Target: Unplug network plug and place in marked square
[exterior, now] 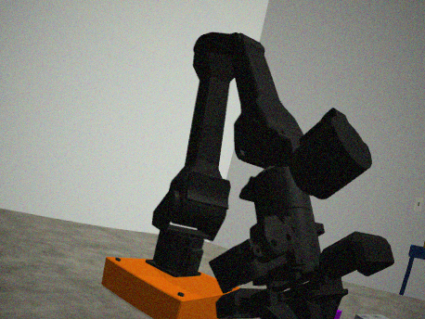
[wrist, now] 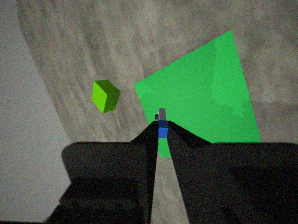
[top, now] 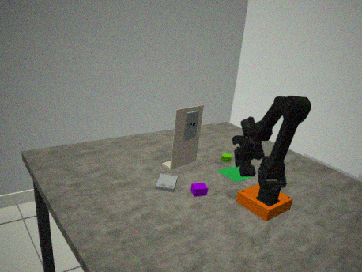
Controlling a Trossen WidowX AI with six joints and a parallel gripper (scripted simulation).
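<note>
The green marked square lies 4 cm below my gripper tip and 1 cm behind it. From my gripper tip the other things lie so: grey flat block 33 cm to the left, 5 cm ahead, 3 cm below; blue network plug right at my gripper tip; upright panel 17 cm ahead, 16 cm to the left, 8 cm above.
</note>
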